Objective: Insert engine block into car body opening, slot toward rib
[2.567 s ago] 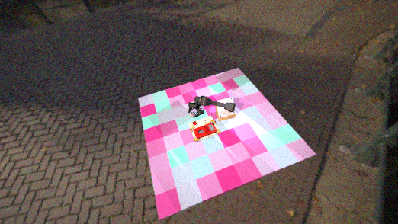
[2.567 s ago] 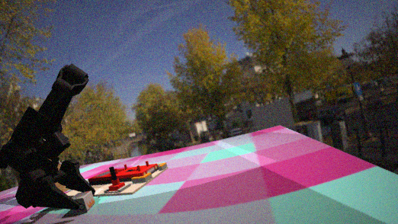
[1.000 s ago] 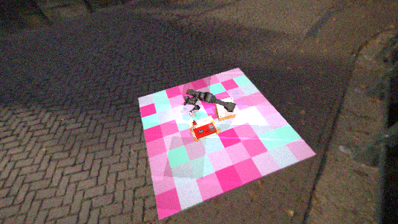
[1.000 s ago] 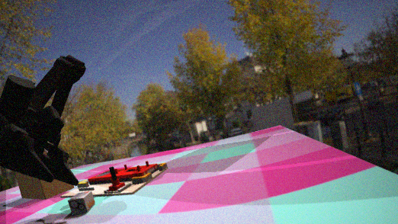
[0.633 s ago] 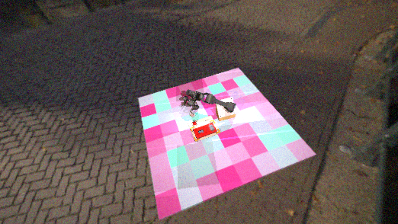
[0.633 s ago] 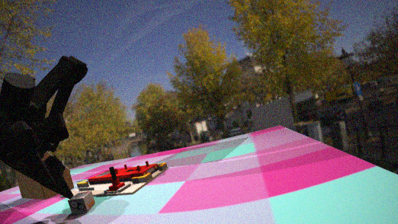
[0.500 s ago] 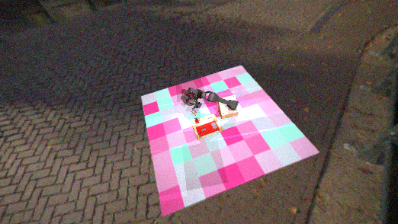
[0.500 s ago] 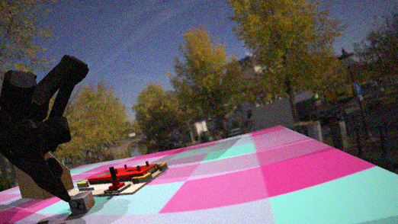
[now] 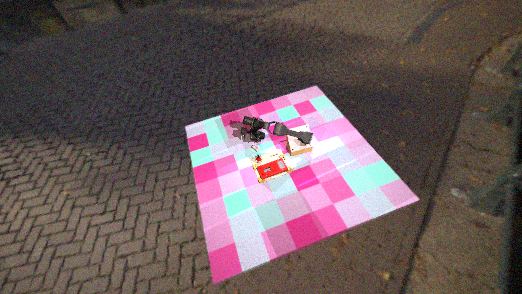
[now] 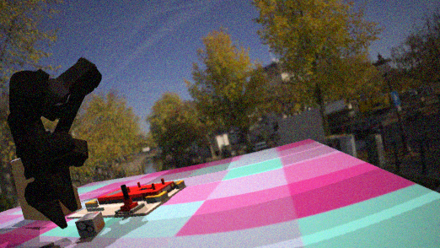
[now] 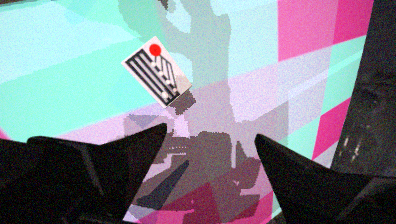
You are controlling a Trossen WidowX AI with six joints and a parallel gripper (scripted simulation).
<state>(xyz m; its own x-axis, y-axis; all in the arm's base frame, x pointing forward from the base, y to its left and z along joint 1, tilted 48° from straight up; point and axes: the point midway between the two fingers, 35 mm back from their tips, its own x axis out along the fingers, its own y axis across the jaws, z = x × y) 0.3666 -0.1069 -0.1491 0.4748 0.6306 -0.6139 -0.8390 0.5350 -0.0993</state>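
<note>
The engine block is 3 cm behind my gripper tip, 6 cm to the left of it and 3 cm below it.
</note>
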